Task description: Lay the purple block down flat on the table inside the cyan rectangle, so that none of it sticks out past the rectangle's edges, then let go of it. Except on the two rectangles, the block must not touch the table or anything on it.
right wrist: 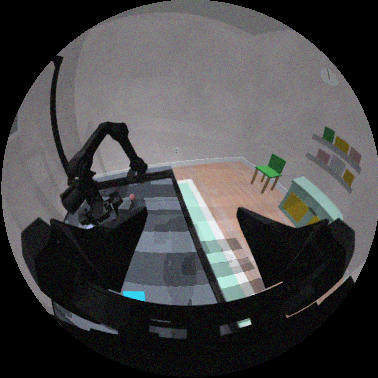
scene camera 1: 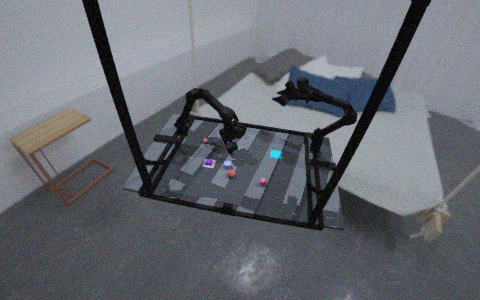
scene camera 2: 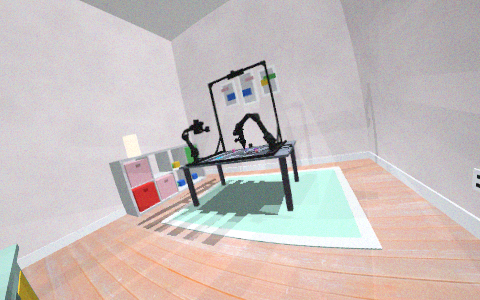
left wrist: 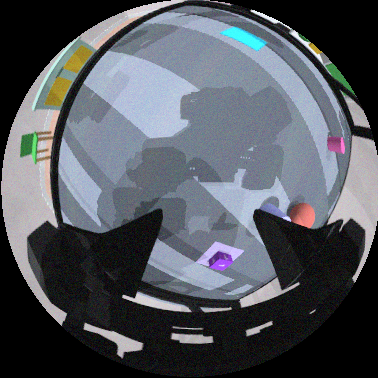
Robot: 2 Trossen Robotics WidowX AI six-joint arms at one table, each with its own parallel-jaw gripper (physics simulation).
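Places are measured from the left arm's base along level axes (x ahead, y left, z up), in metres.
Pixels of known places: left gripper, fingertip midpoint: (scene camera 2: 244, 148) (left wrist: 209, 213); right gripper, fingertip midpoint: (right wrist: 192, 211) (scene camera 1: 274, 95) (scene camera 2: 206, 131); left arm's base, link origin: (right wrist: 142, 177) (scene camera 1: 182, 131) (scene camera 2: 273, 149); right arm's base, link origin: (scene camera 1: 314, 149) (scene camera 2: 196, 160).
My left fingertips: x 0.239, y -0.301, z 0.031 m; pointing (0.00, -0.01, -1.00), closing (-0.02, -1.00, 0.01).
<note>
Ahead of a thing's pixels: the offset from my left fingertips to its top centre. "spot": to the spot under its first point.
The small purple block {dx -0.133, dy -0.035, dz -0.031 m} (scene camera 1: 209, 162) (left wrist: 220, 260) sits on the pale lilac rectangle {spot: dx -0.119, dy -0.063, dz -0.050 m} (left wrist: 234, 251). The cyan rectangle {spot: dx +0.302, dy -0.089, dz -0.050 m} (scene camera 1: 275, 154) (left wrist: 245, 38) (right wrist: 134, 296) lies bare, farther right in scene camera 1. My left gripper (scene camera 1: 232, 148) (left wrist: 209, 213) is open and empty. It hangs above the table, to the right of the block in scene camera 1; in the left wrist view the block shows low, beyond the gap between the fingers. My right gripper (scene camera 1: 278, 96) (right wrist: 192, 211) is open and empty, raised high, behind the cyan rectangle in scene camera 1.
A lavender-blue cylinder {dx -0.038, dy -0.104, dz -0.009 m} (scene camera 1: 227, 164) (left wrist: 272, 210) and a red ball {dx -0.037, dy -0.175, dz -0.001 m} (scene camera 1: 231, 173) (left wrist: 302, 215) stand to the right of the block. A magenta cylinder {dx +0.111, dy -0.291, dz -0.010 m} (scene camera 1: 263, 182) (left wrist: 336, 145) stands nearer the front. A small pink ball {dx -0.105, dy +0.162, dz -0.017 m} (scene camera 1: 205, 140) (right wrist: 132, 197) lies behind the block in scene camera 1.
</note>
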